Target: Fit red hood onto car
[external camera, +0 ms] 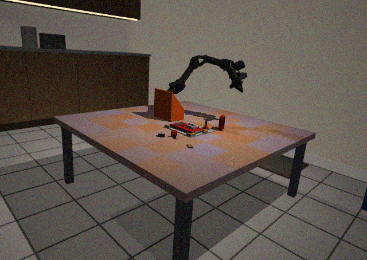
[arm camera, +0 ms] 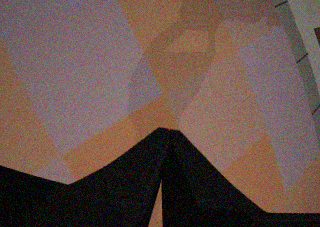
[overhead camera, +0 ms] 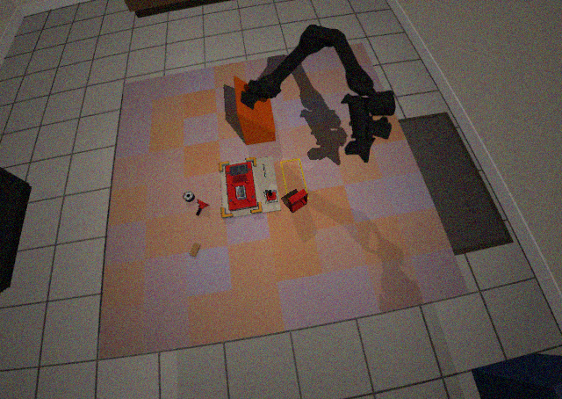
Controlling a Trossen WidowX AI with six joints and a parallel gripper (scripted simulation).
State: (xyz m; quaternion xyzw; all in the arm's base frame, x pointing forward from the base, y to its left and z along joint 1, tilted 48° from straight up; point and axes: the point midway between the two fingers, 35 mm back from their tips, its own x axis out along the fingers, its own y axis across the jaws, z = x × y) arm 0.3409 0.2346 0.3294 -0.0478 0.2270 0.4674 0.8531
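My gripper tip is 230 mm to the left of the red hood, 190 mm above it and 40 mm short of it. Round my gripper tip: light jig plate: 430 mm to the right, 230 mm below, 40 mm behind; tan block: 620 mm to the right, 230 mm below, 200 mm ahead; small wheel: 670 mm to the right, 230 mm below, 10 mm behind.
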